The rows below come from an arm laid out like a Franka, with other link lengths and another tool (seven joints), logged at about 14 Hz.
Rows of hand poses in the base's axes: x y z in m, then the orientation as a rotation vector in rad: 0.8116 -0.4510 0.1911 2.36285 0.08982 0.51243; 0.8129 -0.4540 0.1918 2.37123 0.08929 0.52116; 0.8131 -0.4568 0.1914 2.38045 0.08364 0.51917; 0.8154 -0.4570 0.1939 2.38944 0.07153 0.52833; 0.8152 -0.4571 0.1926 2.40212 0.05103 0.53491; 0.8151 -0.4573 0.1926 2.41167 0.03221 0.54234; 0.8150 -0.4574 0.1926 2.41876 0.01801 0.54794; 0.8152 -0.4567 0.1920 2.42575 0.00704 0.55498; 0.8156 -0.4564 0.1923 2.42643 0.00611 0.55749
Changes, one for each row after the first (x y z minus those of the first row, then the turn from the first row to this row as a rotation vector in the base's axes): 0.0013 -0.0030 0.0007 0.00972 -0.00475 0.00333; 0.0015 -0.0058 0.0003 0.01899 -0.00324 -0.00015; 0.0038 -0.0060 0.0028 0.03089 -0.01130 -0.00480; 0.0036 -0.0061 0.0015 0.04706 -0.01913 -0.01562; 0.0035 -0.0063 0.0015 0.06025 -0.02762 -0.02530; 0.0034 -0.0064 0.0015 0.07015 -0.03401 -0.03258; 0.0036 -0.0057 0.0009 0.07980 -0.04051 -0.03713; 0.0040 -0.0054 0.0012 0.08106 -0.04236 -0.03691
